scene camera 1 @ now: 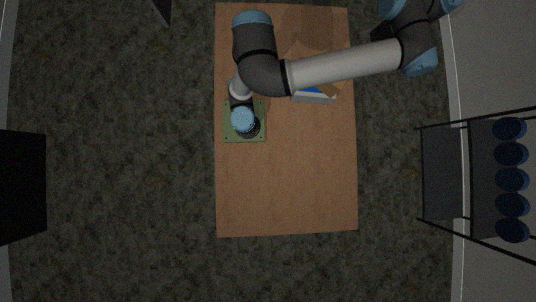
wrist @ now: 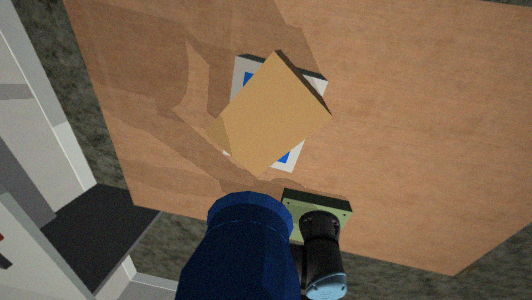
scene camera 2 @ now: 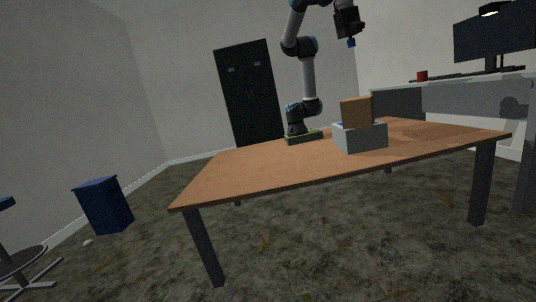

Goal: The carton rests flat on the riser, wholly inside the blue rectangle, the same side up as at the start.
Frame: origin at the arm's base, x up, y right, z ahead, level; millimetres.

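Where they show: end effector, tool point: (wrist: 249, 225) (scene camera 2: 352, 46); arm's base, origin of the base link: (wrist: 318, 223) (scene camera 2: 297, 134).
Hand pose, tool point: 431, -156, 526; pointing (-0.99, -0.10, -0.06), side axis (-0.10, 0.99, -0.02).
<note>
Each offset is from my tool point to the centre of the thing, as dx, dy, dz. Level surfaces: height alone.
The brown carton @(-293, -29, -51) (scene camera 1: 328, 90) (scene camera 2: 357, 112) (wrist: 270, 112) stands on the grey-white riser @(-418, -38, -97) (scene camera 1: 312, 99) (scene camera 2: 367, 139) (wrist: 240, 68). It looks flat, but it is turned at an angle to the riser, and its corners reach past the riser's edges in the wrist view. The blue rectangle @(-358, -38, -97) (scene camera 1: 310, 90) (wrist: 247, 78) shows at two opposite corners beside the carton; the rest is covered. My blue suction cup (scene camera 2: 351, 43) (wrist: 250, 207) is free and holds nothing, high above the carton and apart from it. In scene camera 1 the arm hides much of the carton and riser.
The arm's base stands on a green plate (scene camera 1: 227, 120) (scene camera 2: 304, 137) on the wooden table @(dx -478) (scene camera 1: 285, 200) (scene camera 2: 250, 175), beside the riser. A desk with a monitor (scene camera 2: 500, 37) and a red mug (scene camera 2: 422, 76) stands behind. A blue bin (scene camera 2: 105, 205) stands on the floor.
</note>
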